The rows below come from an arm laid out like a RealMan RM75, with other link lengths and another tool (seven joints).
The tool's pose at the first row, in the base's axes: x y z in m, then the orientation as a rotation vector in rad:
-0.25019, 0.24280, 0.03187, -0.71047, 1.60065, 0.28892
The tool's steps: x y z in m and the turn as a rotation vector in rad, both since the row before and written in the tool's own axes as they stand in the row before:
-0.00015, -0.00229, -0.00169, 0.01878, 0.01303, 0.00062
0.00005, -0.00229, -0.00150, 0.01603, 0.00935, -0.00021
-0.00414, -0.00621, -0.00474, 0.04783, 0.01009, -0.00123
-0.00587, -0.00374, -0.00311, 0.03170, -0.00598, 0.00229
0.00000, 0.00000, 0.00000, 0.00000, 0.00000, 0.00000
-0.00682, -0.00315, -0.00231, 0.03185, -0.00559, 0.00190
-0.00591, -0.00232, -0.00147, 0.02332, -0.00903, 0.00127
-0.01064, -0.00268, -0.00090, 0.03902, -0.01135, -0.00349
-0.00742, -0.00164, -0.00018, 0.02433, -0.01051, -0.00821
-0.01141, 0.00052, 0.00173, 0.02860, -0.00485, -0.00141
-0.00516, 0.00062, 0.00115, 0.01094, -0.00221, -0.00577
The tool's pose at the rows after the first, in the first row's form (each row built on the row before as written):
-0.25019, 0.24010, 0.03280, -0.69873, 1.61401, 0.26988
-0.25009, 0.23746, 0.03352, -0.68881, 1.62334, 0.25360
-0.25037, 0.23118, 0.03973, -0.65551, 1.63346, 0.21005
-0.25084, 0.22830, 0.04677, -0.62836, 1.62875, 0.18726
-0.25084, 0.22830, 0.04677, -0.62836, 1.62875, 0.18726
-0.25105, 0.22655, 0.05443, -0.60149, 1.62399, 0.16403
-0.25109, 0.22560, 0.06088, -0.58111, 1.61552, 0.14836
-0.25047, 0.22588, 0.07187, -0.55214, 1.60292, 0.11711
-0.24989, 0.22643, 0.07943, -0.53842, 1.58976, 0.09411
-0.24855, 0.23074, 0.09006, -0.51670, 1.58373, 0.07147
-0.24775, 0.23314, 0.09474, -0.51247, 1.57961, 0.05896

